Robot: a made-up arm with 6 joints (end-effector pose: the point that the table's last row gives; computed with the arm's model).
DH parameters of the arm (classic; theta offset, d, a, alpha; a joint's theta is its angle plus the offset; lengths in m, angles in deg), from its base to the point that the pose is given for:
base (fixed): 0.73 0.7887 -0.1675 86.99
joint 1: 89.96 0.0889 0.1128 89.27
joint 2: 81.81 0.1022 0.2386 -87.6
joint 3: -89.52 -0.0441 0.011 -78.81
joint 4: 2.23 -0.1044 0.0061 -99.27
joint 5: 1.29 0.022 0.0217 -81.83
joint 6: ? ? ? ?
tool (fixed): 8.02 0.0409 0 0
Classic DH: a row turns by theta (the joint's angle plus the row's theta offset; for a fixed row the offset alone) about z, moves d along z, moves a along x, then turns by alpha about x.
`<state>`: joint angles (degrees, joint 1 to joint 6).
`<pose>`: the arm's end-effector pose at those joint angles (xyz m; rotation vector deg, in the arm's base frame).
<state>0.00 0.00 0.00 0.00 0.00 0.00</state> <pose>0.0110 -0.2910 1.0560 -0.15 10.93 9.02</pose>
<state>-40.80 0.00 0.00 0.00 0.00 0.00</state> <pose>0.1331 -0.2986 0.8809 2.78 51.60 6.58</pose>
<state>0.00 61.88 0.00 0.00 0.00 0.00</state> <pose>0.0110 -0.3144 0.7950 61.40 4.97 14.02</pose>
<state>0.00 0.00 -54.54 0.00 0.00 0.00</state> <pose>-0.0284 -0.2307 1.0424 -6.78 21.05 62.26</pose>
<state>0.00 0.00 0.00 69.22 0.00 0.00</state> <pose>-0.0877 -0.2910 1.0791 -5.48 -58.14 7.65</pose>
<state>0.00 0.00 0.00 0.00 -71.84 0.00</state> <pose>-0.1209 -0.2887 1.0449 11.22 -2.37 -60.74</pose>
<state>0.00 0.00 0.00 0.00 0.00 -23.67</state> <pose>-0.0059 -0.2911 1.0685 -1.57 -12.72 9.34</pose>
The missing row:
joint 6: 15.36 -0.0902 0.0311 90.39
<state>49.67 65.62 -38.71 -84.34 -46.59 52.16</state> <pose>-0.0442 -0.2550 0.8607 -19.93 68.43 28.27</pose>
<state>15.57 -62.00 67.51 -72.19 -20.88 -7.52</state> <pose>-0.1482 -0.1363 1.2352 -0.03 0.98 -81.35</pose>
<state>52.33 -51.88 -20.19 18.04 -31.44 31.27</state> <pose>-0.3796 -0.1290 1.1168 -30.08 -28.61 -22.61</pose>
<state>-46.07 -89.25 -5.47 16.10 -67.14 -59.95</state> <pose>0.0522 0.0376 0.9806 -71.88 -57.95 36.02</pose>
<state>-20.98 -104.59 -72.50 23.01 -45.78 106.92</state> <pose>0.0273 0.0282 1.0575 -85.26 125.45 -63.44</pose>
